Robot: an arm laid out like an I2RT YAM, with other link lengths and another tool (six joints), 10 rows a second.
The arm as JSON. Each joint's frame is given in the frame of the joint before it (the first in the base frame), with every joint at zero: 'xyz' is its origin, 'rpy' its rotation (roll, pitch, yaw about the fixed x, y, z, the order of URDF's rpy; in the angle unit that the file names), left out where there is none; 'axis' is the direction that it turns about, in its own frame. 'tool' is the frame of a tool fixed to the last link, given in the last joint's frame.
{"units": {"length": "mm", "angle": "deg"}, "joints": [
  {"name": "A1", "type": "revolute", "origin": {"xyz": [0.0, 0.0, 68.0]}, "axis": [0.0, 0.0, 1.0]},
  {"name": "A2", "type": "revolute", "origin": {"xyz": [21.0, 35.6, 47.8]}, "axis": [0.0, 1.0, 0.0]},
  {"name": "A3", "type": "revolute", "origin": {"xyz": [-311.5, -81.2, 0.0]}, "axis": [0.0, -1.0, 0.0]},
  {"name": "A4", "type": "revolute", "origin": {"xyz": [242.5, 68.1, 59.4]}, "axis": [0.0, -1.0, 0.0]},
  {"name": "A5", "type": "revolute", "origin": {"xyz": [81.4, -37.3, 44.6]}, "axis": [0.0, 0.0, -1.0]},
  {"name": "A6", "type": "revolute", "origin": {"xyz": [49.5, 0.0, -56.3]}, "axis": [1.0, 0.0, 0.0]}
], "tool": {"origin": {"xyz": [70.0, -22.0, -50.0], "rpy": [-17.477, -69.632, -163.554]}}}
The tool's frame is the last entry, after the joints.
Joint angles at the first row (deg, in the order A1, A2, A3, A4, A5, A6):
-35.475 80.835 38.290 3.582 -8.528 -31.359
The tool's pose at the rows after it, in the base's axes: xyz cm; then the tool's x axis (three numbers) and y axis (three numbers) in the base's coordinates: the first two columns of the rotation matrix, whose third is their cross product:
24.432 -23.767 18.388 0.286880 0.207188 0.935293 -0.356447 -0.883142 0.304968
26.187 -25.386 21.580 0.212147 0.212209 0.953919 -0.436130 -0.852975 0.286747
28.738 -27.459 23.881 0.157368 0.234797 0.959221 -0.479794 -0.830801 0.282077
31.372 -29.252 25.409 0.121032 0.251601 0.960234 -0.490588 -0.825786 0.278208
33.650 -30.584 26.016 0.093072 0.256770 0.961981 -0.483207 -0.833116 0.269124
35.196 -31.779 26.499 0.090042 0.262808 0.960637 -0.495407 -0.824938 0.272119
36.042 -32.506 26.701 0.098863 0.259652 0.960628 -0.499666 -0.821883 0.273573
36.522 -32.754 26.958 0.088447 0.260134 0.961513 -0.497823 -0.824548 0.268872
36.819 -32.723 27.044 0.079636 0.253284 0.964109 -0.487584 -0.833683 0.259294
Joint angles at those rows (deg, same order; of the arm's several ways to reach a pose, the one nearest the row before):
-35.539 77.078 40.251 8.005 -3.005 -28.014
-35.642 78.534 45.990 8.852 -0.929 -24.656
-35.662 82.850 52.242 10.899 0.369 -23.303
-35.620 87.561 58.456 11.744 0.277 -22.861
-35.643 91.727 63.203 12.425 -0.868 -22.517
-35.522 95.035 67.473 12.019 -0.022 -22.413
-35.532 97.091 70.572 10.558 0.415 -22.413
-35.557 97.820 71.756 10.541 0.012 -22.200
-35.584 98.085 72.377 10.161 -0.943 -21.876

